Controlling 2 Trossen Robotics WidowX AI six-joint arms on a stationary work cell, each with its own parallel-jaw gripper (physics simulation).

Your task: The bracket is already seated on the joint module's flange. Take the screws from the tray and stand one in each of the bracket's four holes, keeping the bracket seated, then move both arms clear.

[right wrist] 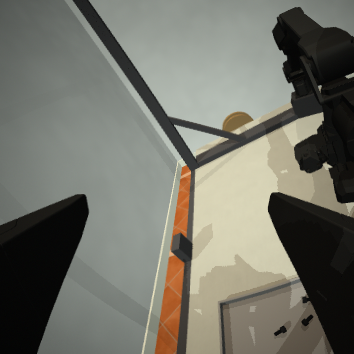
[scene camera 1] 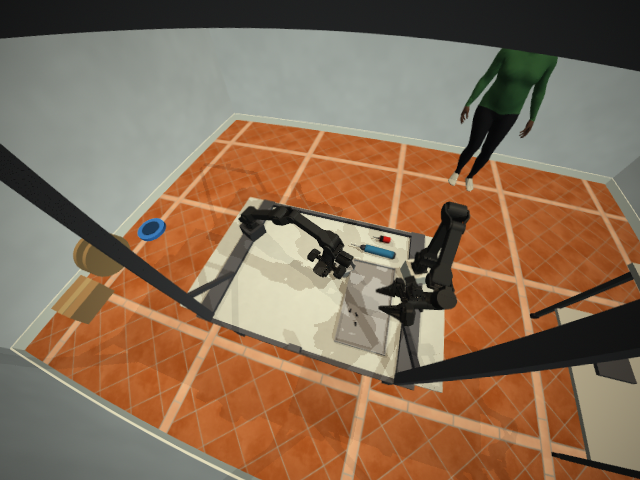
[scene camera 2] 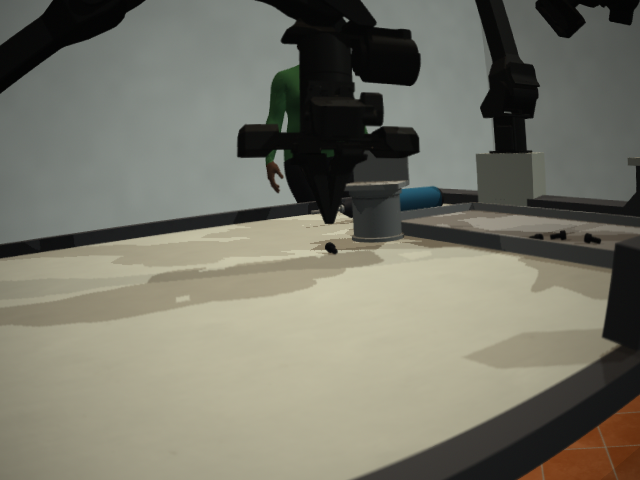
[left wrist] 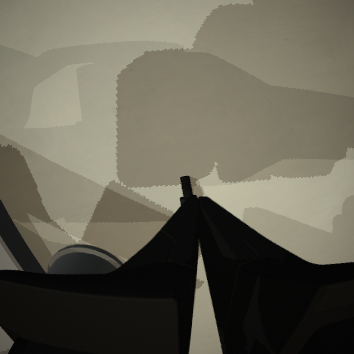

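Where they show: left gripper, fingertip midpoint: [scene camera 1: 324,272] [scene camera 2: 329,223] [left wrist: 196,205]; right gripper, fingertip midpoint: [right wrist: 179,202] [scene camera 1: 377,298]; left arm's base, link origin: [right wrist: 303,92] [scene camera 1: 251,225]; right arm's base, link origin: [scene camera 1: 418,267].
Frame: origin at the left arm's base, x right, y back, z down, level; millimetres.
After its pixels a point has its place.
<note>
A loose black screw [scene camera 2: 330,248] @(x -74, y -479, z 65 mm) [left wrist: 186,186] @(x -72, y -482, z 64 mm) lies on the table; in the left wrist view its head is partly hidden by a fingertip. My left gripper [scene camera 2: 329,221] @(x -73, y -479, z 40 mm) [left wrist: 196,205] @(x -73, y -479, z 40 mm) is shut and empty, pointing down above and behind the screw in scene camera 2. The grey joint module [scene camera 2: 377,218] @(x -124, y -538, z 44 mm) [left wrist: 82,259] @(x -124, y -540, z 58 mm) stands upright beside it. The bracket [scene camera 2: 388,169] @(x -175, y -563, z -9 mm) sits on top, partly hidden by the gripper; its holes cannot be made out. Three screws [scene camera 2: 558,235] @(x -18, y -721, z 62 mm) [scene camera 1: 355,323] @(x 15, y -745, z 59 mm) [right wrist: 280,331] @(x 14, y -747, z 61 mm) lie in the tray [scene camera 2: 516,246] @(x 6, y -657, z 64 mm) [scene camera 1: 361,348] @(x 81, y -828, z 56 mm). My right gripper [scene camera 1: 379,299] @(x -14, y -769, z -243 mm) [right wrist: 179,202] @(x -14, y -769, z -243 mm) is open and empty, above the tray.
A blue-handled tool [scene camera 1: 378,252] @(x -345, y -613, z 37 mm) [scene camera 2: 421,197] @(x -356, y -647, z 45 mm) and a smaller red-handled tool [scene camera 1: 385,239] @(x -442, y -594, z 41 mm) lie by the far table edge. Dark rails border the table. A person in green [scene camera 1: 519,82] stands beyond the table.
</note>
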